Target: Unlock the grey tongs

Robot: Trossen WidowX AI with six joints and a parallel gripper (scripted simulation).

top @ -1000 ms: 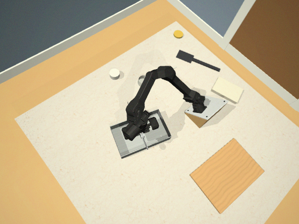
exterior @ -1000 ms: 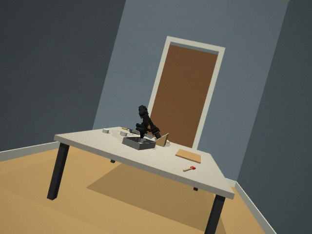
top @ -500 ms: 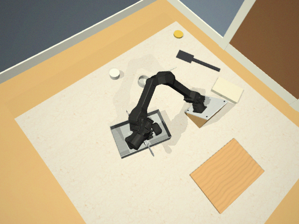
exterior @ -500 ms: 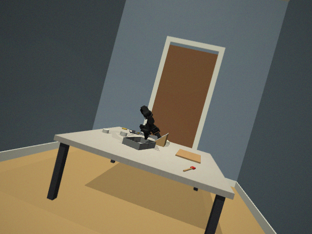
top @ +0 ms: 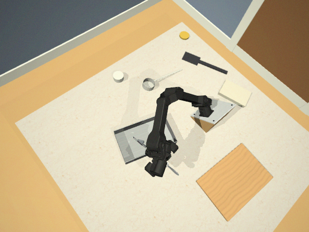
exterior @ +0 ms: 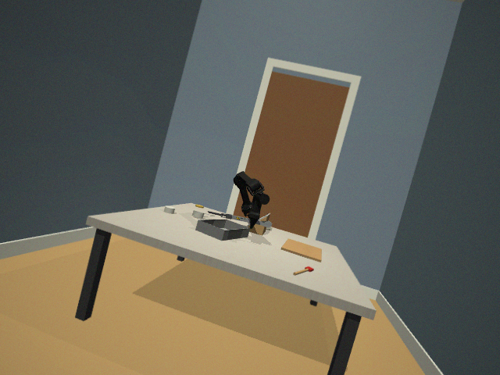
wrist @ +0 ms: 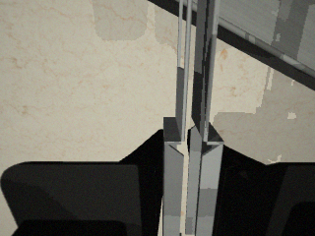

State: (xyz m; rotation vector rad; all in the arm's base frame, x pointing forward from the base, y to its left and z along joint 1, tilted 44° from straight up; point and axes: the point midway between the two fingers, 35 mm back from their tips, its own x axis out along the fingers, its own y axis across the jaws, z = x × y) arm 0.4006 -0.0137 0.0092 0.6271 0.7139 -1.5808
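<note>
My gripper tip is 220 mm past the wooden board, 360 mm to the right of it and 80 mm above it. Also, from my gripper tip: roasting tin: 60 mm behind, 150 mm to the right, 60 mm below; white cylinder: 240 mm behind, 550 mm to the right, 70 mm below; lock piece: 90 mm to the right, 40 mm above.
</note>
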